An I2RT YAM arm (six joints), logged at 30 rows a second.
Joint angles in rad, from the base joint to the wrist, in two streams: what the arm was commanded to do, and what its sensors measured. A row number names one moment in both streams.
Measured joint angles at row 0:
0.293 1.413 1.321 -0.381 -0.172 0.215
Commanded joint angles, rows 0 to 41:
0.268 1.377 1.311 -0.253 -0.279 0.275
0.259 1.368 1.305 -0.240 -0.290 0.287
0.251 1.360 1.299 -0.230 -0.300 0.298
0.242 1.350 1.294 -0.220 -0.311 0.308
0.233 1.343 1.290 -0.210 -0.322 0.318
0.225 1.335 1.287 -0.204 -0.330 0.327
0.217 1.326 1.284 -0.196 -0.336 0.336
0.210 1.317 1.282 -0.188 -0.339 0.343
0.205 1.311 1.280 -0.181 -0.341 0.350
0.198 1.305 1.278 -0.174 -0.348 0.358
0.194 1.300 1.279 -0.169 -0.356 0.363
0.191 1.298 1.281 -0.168 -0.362 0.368
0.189 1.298 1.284 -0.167 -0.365 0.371
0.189 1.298 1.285 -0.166 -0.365 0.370
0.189 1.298 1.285 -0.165 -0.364 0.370
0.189 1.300 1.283 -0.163 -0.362 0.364
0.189 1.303 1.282 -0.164 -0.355 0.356
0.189 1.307 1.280 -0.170 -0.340 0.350
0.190 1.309 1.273 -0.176 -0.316 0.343
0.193 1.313 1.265 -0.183 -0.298 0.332
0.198 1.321 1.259 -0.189 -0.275 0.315
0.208 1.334 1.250 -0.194 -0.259 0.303
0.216 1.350 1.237 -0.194 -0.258 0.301
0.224 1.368 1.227 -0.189 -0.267 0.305
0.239 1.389 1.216 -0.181 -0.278 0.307
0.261 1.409 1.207 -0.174 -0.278 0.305
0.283 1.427 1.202 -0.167 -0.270 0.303
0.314 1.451 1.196 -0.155 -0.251 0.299
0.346 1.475 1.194 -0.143 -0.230 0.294
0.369 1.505 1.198 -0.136 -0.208 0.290
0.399 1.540 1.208 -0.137 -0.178 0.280
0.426 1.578 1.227 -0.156 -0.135 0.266
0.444 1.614 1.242 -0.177 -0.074 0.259
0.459 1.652 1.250 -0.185 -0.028 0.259
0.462 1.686 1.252 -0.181 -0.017 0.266
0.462 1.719 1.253 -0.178 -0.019 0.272
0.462 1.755 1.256 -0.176 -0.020 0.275
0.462 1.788 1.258 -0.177 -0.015 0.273
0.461 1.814 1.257 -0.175 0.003 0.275
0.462 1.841 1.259 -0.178 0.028 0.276
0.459 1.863 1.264 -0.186 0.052 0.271
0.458 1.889 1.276 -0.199 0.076 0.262
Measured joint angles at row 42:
0.459 1.849 1.258 -0.183 -0.033 0.276
